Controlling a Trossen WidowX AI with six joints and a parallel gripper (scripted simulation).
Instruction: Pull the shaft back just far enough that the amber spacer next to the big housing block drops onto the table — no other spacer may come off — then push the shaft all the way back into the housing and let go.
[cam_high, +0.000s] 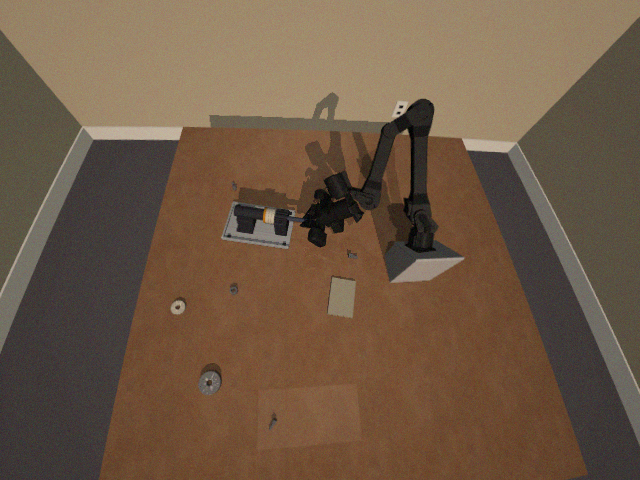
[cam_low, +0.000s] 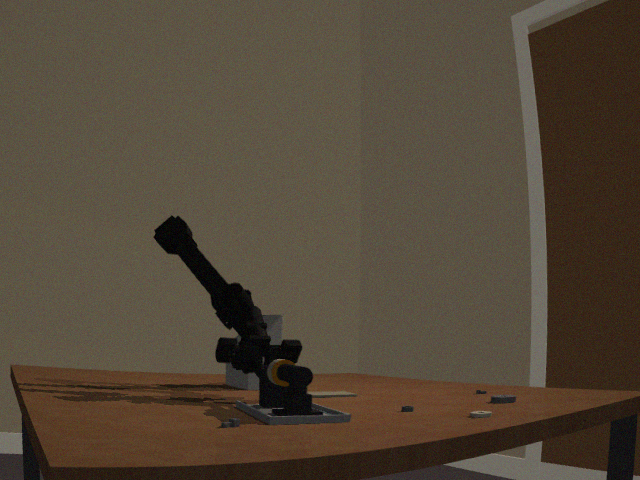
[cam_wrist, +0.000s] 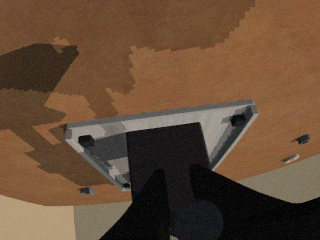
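Now: gripper tip 9 cm short of the pale spacer, 3 cm to the left of it and 2 cm below it. The rest, counted from my gripper tip: thin shaft: 4 cm ahead, 2 cm above, 1 cm to the right; then amber spacer: 11 cm ahead, 4 cm to the right, 2 cm above; then flat pale plate: 26 cm to the left, 9 cm behind, 5 cm below.
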